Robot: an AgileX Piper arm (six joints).
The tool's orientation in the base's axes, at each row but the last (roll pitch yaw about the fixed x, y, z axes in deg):
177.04, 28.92, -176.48
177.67, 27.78, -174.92
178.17, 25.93, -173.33
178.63, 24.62, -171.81
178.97, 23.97, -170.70
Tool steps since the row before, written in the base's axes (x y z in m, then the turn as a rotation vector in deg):
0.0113, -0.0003, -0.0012, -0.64, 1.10, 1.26
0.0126, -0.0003, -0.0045, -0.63, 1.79, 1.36
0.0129, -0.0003, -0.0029, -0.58, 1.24, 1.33
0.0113, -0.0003, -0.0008, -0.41, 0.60, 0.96
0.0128, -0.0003, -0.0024, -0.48, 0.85, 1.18
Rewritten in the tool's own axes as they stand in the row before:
-0.0093, -0.0013, 0.0064, -0.11, 1.21, -1.32
-0.0090, -0.0018, 0.0098, -0.22, 1.90, -1.35
-0.0102, -0.0021, 0.0081, -0.19, 1.34, -1.34
-0.0098, -0.0020, 0.0053, -0.11, 0.68, -0.99
-0.0105, -0.0025, 0.0073, -0.17, 0.94, -1.20

